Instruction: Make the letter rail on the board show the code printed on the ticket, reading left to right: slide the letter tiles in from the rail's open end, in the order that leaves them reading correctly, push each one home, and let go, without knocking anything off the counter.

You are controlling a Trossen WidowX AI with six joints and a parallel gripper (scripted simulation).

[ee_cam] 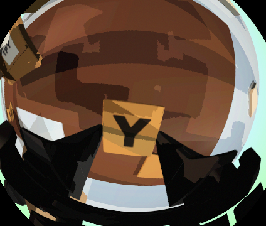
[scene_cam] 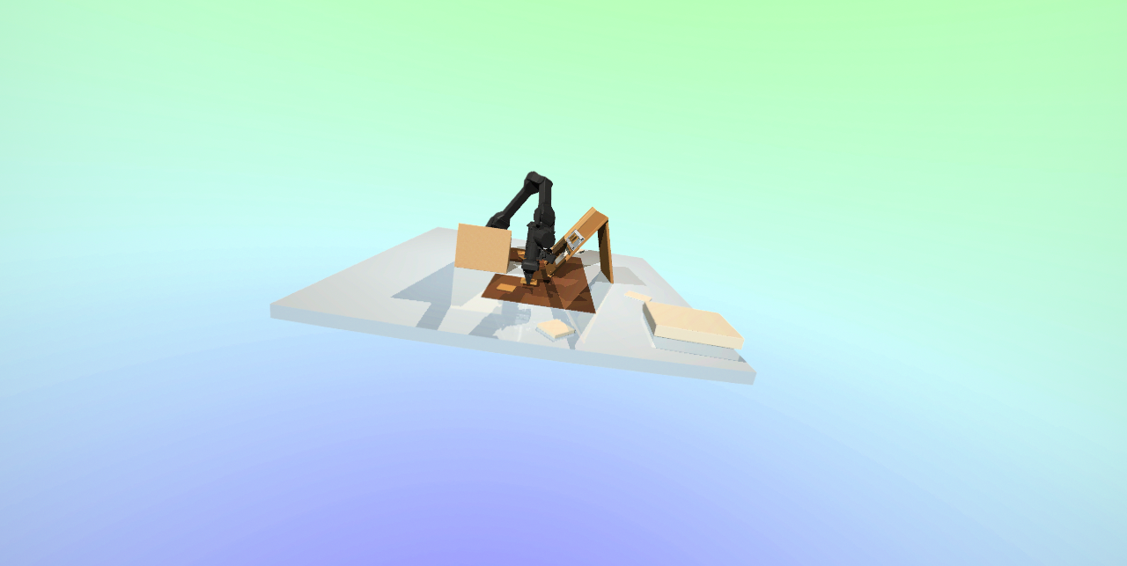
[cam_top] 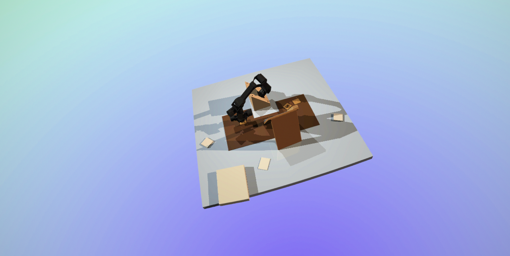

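The white ticket is 230 mm to the left of my gripper tip, 130 mm ahead of it and 60 mm above it. The rest, counted from my gripper tip: dark brown mat 210 mm to the left, 20 mm below, 20 mm ahead; then cream block 550 mm ahead, 200 mm to the right; then tan letter tile right at my gripper tip.
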